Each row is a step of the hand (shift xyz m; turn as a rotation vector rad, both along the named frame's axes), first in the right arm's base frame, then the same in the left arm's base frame.
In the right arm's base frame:
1: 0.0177 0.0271 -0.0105 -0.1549 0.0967 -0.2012
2: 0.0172 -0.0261 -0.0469 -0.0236 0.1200 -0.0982
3: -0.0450 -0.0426 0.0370 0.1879 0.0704 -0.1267
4: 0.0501 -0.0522 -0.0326 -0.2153 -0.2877 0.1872
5: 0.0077 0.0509 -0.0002 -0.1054 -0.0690 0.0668
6: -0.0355 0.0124 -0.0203 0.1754 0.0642 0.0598
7: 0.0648 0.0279 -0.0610 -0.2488 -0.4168 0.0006
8: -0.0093 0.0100 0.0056 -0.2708 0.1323 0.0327
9: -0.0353 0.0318 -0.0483 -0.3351 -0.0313 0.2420
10: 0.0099 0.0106 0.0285 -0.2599 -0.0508 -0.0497
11: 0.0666 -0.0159 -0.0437 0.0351 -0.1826 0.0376
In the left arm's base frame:
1: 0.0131 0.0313 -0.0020 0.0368 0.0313 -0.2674
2: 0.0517 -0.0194 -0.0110 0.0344 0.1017 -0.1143
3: -0.0467 -0.0549 0.0043 0.1968 0.1292 0.0302
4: 0.0667 -0.0319 0.0288 -0.2133 -0.3407 0.0510
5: -0.0060 0.0503 -0.0090 -0.1008 -0.1002 -0.0114
6: -0.0091 -0.0014 -0.0417 0.0489 0.1232 0.1445
7: 0.0802 0.0475 -0.0019 -0.0647 -0.4776 -0.0577
8: -0.0121 0.0062 -0.0057 -0.2196 0.0291 -0.2069
9: 0.0082 0.0162 -0.0653 -0.3832 -0.1418 -0.0700
10: -0.0178 0.0141 0.0225 -0.1114 -0.1403 -0.2013
11: 0.0775 0.0076 0.0230 0.0320 -0.1576 0.1006

